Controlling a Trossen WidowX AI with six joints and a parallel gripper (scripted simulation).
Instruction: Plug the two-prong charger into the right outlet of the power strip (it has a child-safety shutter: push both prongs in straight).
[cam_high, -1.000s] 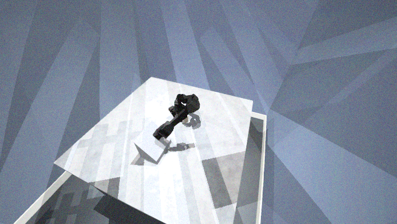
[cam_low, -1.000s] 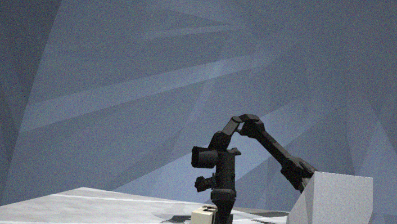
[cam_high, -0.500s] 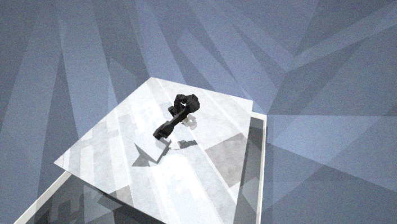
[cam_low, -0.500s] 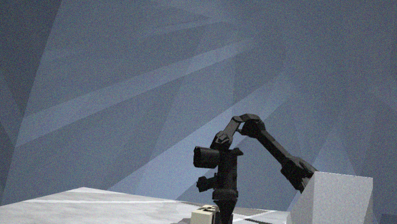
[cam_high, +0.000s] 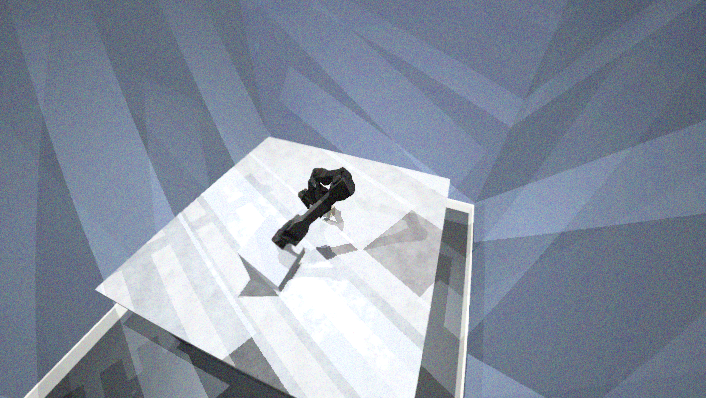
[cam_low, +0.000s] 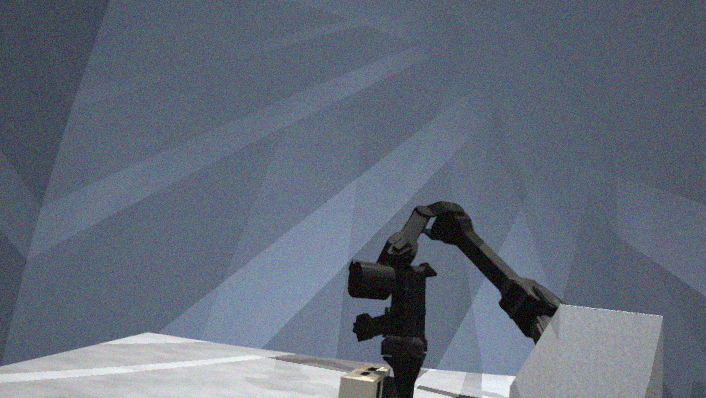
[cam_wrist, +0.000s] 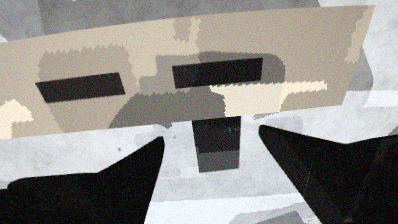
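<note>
Now: gripper tip 30 mm short of the dark charger, 10 mm to the left of it and 10 mm below it.
</note>
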